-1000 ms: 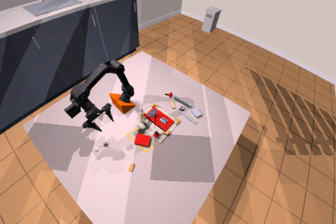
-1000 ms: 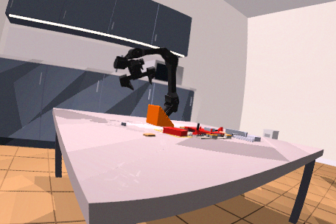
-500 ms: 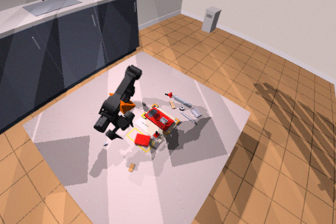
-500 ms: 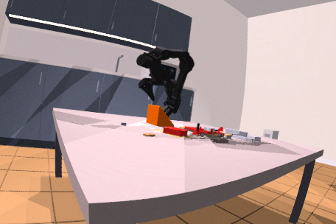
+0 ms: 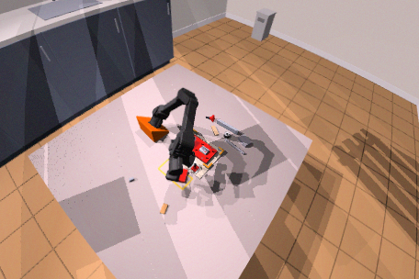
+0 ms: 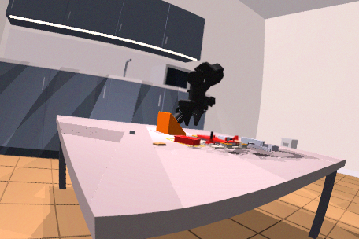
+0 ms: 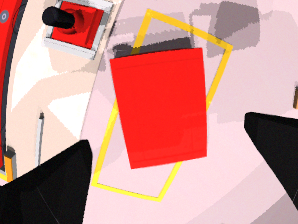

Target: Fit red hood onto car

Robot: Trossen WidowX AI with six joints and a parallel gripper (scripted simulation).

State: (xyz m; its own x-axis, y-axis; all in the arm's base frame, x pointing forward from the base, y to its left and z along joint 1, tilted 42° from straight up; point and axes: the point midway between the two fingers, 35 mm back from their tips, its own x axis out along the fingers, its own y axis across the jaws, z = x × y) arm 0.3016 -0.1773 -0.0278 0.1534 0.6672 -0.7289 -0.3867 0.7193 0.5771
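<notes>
The red hood lies 1 cm behind my gripper tip, 1 cm to the right of it and 6 cm below it. The rest, counted from my gripper tip: small brown block (5 cm ahead, 19 cm to the right, 7 cm below); then small grey bit (19 cm behind, 17 cm to the right, 7 cm below).
</notes>
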